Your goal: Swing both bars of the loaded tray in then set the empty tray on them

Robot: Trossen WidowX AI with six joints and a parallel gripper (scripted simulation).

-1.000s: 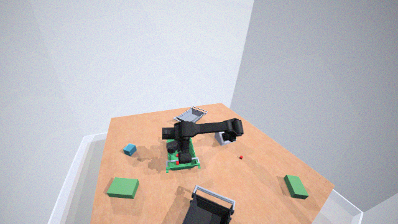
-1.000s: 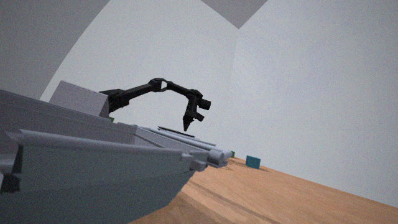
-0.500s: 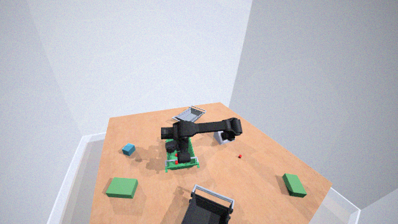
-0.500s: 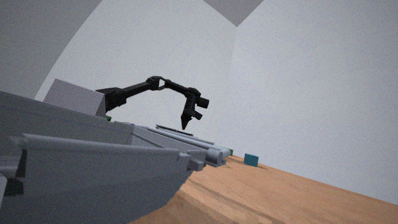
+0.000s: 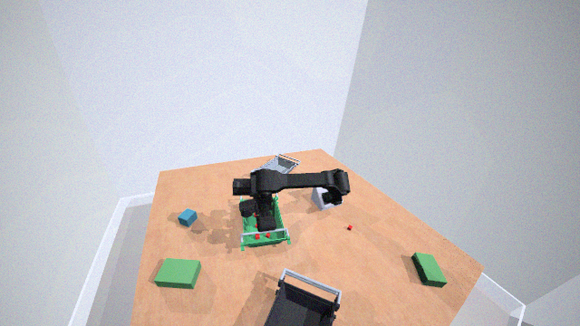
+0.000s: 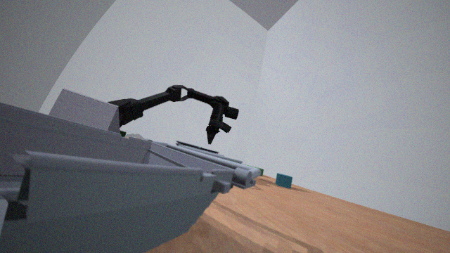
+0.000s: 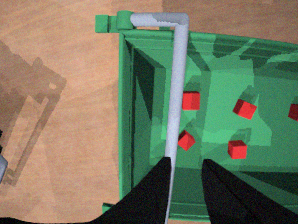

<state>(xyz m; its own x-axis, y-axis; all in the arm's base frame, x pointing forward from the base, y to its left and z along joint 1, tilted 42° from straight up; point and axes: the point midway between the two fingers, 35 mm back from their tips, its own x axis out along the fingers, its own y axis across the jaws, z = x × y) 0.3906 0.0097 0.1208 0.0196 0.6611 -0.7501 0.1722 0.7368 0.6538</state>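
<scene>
Right now my gripper tip is 470 mm to the left of the grey tray, 250 mm past it and 60 mm above it. Round my gripper tip: red block 410 mm behind, 90 mm to the left, 90 mm below; blue cube 290 mm ahead, 210 mm to the right, 80 mm below.
</scene>
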